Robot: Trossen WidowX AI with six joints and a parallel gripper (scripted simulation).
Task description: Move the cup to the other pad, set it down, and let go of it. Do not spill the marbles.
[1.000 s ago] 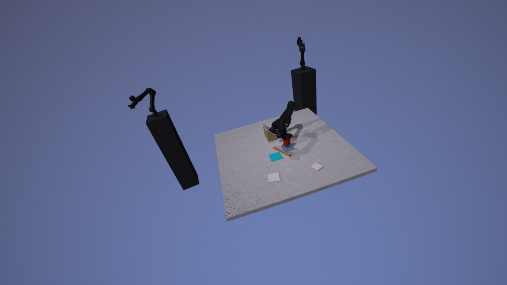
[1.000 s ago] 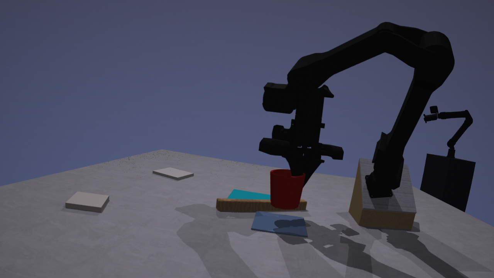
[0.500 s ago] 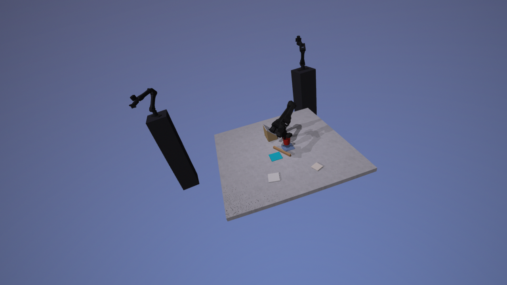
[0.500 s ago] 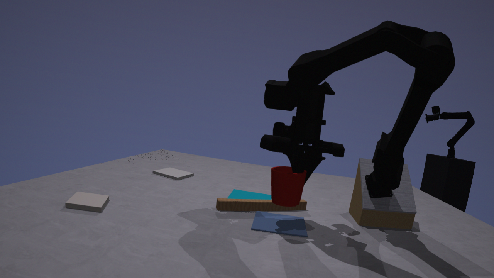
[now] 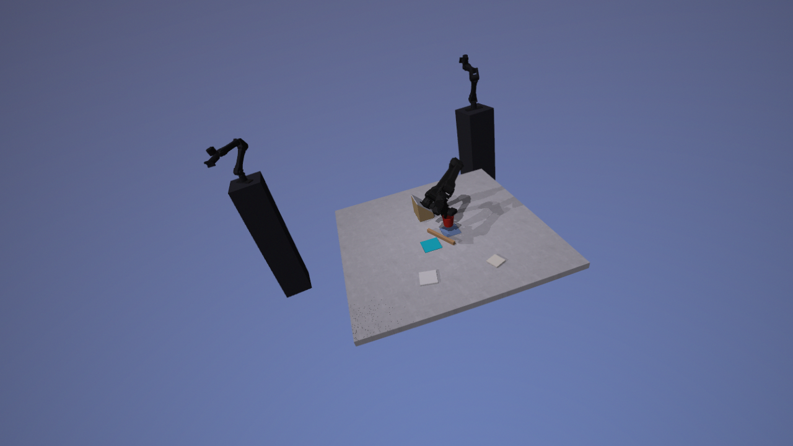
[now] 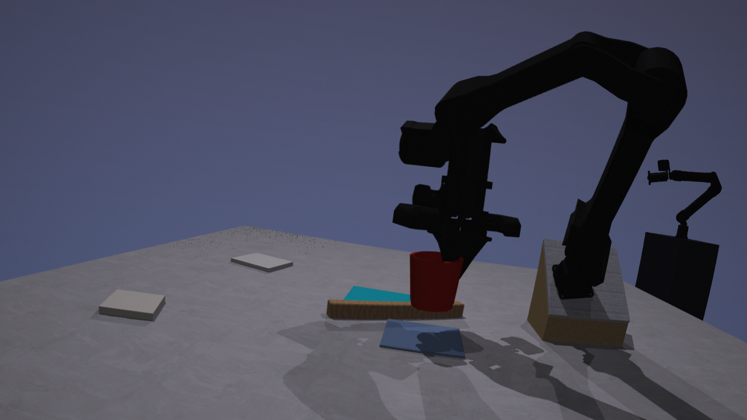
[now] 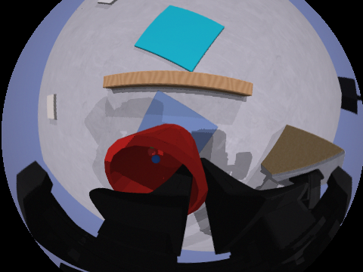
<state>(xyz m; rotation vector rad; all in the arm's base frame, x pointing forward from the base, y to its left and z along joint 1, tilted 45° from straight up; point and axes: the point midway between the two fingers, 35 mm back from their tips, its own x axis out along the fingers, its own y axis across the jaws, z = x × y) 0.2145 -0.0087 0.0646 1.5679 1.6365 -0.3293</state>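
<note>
Now: gripper tip 9 cm short of the teal pad, 15 cm to the left of it and 9 cm above it. Also, from my gripper tip: wooden bar (6 cm ahead, 7 cm to the right, 8 cm below); dull blue pad (3 cm ahead, 2 cm to the left, 9 cm below); red cup (3 cm ahead, 1 cm to the left).
</note>
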